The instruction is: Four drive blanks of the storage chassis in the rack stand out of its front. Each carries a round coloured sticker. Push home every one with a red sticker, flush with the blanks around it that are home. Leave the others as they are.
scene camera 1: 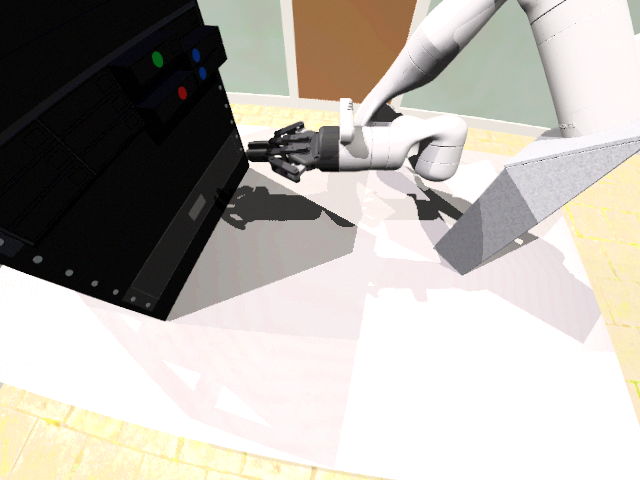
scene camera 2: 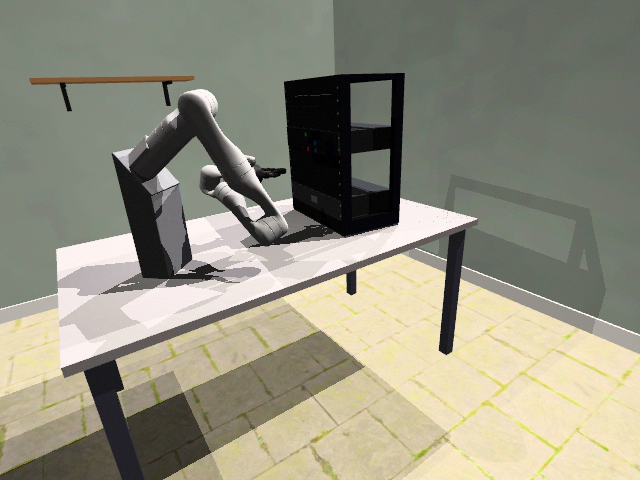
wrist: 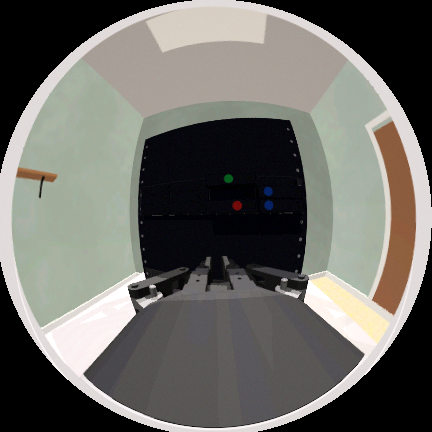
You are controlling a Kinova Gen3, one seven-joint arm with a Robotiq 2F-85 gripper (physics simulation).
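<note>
A blank with a red sticker (scene camera 1: 181, 93) (scene camera 2: 308, 148) (wrist: 237, 205) stands out of the black chassis front, below a protruding blank with a green sticker (scene camera 1: 157, 59) (scene camera 2: 305, 134) (wrist: 228, 178). To their right in the wrist view, two protruding blanks carry blue stickers, an upper one (scene camera 1: 195, 55) (wrist: 268, 191) and a lower one (scene camera 1: 202, 72) (wrist: 268, 205). My gripper (scene camera 1: 250, 150) (scene camera 2: 284, 171) (wrist: 216, 263) is shut with no object between its fingers, a small gap between them. It points at the rack, lower than the stickered blanks and apart from them. The dark blank edges are hard to see.
The black rack (scene camera 1: 227, 175) (scene camera 2: 343, 206) (wrist: 175, 245) stands on the white table (scene camera 1: 413, 361) (scene camera 2: 439, 217). The grey arm pedestal (scene camera 1: 496, 222) (scene camera 2: 160, 227) stands at the table's other end. A wooden wall shelf (scene camera 2: 111, 80) (wrist: 37, 175) hangs on the wall.
</note>
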